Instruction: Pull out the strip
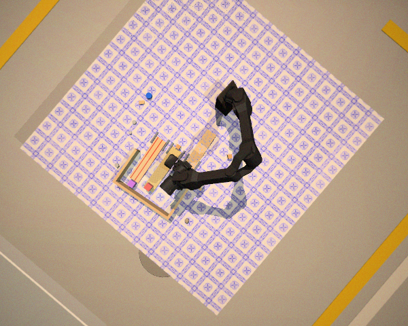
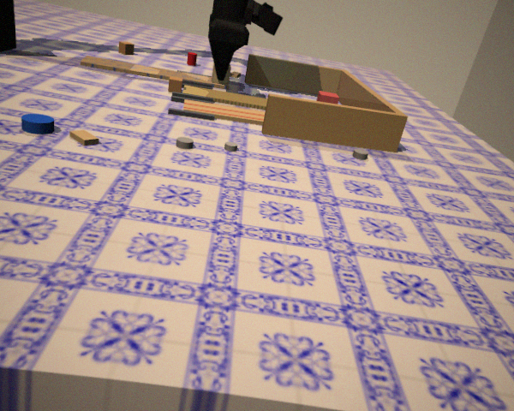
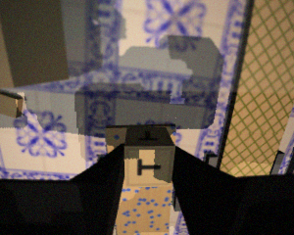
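Now: gripper tip 110 mm past the blue-dotted strip and 10 mm above it. Also, from my gripper tip: tan slab (150 mm behind, 380 mm to the right, 10 mm below); then labelled cube (10 mm above); then red cylinder (50 mm behind, 150 mm to the left).
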